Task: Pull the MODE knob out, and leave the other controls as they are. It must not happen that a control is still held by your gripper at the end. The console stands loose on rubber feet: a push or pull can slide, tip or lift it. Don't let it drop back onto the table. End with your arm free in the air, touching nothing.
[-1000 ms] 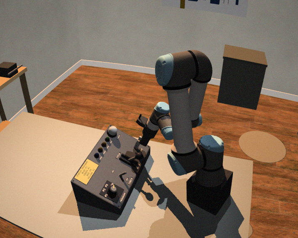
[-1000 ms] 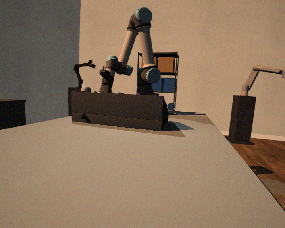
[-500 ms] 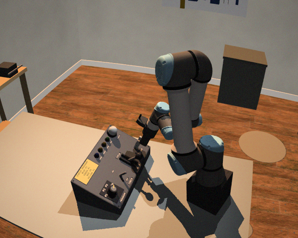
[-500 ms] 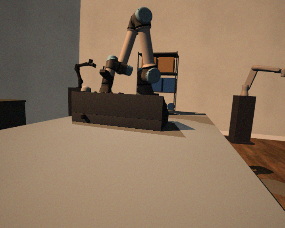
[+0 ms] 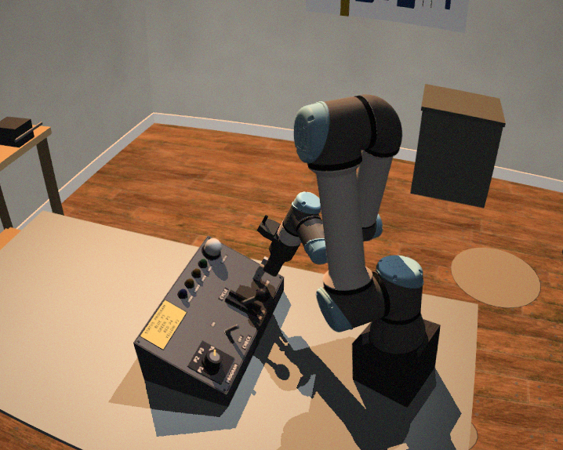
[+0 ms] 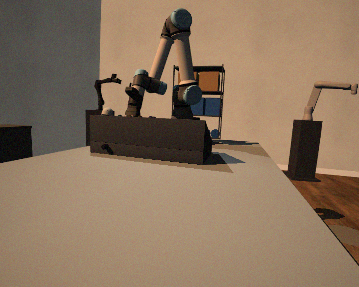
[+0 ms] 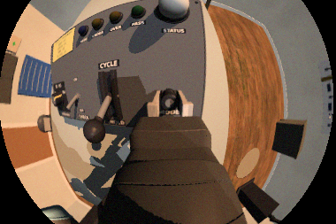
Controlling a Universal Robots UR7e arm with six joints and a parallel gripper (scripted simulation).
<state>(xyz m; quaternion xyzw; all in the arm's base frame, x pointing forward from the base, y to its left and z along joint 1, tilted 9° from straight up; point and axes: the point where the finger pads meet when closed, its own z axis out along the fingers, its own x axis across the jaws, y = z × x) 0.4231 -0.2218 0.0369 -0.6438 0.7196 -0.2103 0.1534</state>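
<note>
Now: hand 1 cm past the black-ball lever and 12 cm to the right of it. Also, from my hand: dark console (6 cm ahead, 17 cm to the left, 3 cm below); program selector (5 cm ahead, 34 cm to the left, 1 cm below); mode knob (1 cm below).
</note>
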